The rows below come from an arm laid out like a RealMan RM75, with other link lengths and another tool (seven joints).
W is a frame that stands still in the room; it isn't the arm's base.
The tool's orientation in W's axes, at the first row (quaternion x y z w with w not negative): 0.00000 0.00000 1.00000 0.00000
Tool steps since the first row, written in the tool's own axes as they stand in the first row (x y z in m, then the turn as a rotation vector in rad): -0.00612 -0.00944 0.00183 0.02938 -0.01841 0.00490; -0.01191 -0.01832 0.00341 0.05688 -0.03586 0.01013; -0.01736 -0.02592 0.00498 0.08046 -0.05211 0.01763; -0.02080 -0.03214 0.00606 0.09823 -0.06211 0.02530; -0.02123 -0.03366 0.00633 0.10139 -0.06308 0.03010; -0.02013 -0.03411 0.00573 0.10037 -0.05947 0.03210; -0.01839 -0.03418 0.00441 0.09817 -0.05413 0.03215; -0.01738 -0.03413 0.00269 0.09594 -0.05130 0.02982; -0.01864 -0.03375 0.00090 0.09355 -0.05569 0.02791; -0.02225 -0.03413 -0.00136 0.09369 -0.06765 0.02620
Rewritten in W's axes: 0.00612 0.00944 0.00183 -0.02938 0.01841 0.00490; 0.01191 0.01832 0.00341 -0.05688 0.03586 0.01013; 0.01736 0.02592 0.00498 -0.08046 0.05211 0.01763; 0.02080 0.03214 0.00606 -0.09823 0.06211 0.02530; 0.02123 0.03366 0.00633 -0.10139 0.06308 0.03010; 0.02013 0.03411 0.00573 -0.10037 0.05947 0.03210; 0.01839 0.03418 0.00441 -0.09817 0.05413 0.03215; 0.01738 0.03413 0.00269 -0.09594 0.05130 0.02982; 0.01864 0.03375 0.00090 -0.09355 0.05569 0.02791; 0.02225 0.03413 -0.00136 -0.09369 0.06765 0.02620
